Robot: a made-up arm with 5 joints. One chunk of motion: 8 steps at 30 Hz.
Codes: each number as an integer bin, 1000 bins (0 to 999) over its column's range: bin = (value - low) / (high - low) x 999, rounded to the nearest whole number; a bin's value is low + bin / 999 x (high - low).
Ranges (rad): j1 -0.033..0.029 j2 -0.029..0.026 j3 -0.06..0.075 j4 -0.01..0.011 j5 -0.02..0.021
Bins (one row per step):
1: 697 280 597 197 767
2: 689 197 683 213 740
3: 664 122 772 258 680
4: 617 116 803 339 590
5: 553 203 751 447 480
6: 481 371 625 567 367
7: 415 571 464 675 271
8: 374 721 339 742 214
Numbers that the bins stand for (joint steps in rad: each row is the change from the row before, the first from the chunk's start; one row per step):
1: 0.01026 -0.01358 0.02068 -0.00586 0.01148
2: 0.00976 -0.01815 0.03230 -0.00552 0.01037
3: 0.00821 -0.02228 0.04432 -0.00458 0.00791
4: 0.00529 -0.02261 0.04851 -0.00287 0.00421
5: 0.00132 -0.01782 0.04149 -0.00060 -0.00030
6: -0.00315 -0.00857 0.02446 0.00192 -0.00494
7: -0.00724 0.00244 0.00270 0.00419 -0.00888
8: -0.00979 0.01069 -0.01419 0.00560 -0.01122

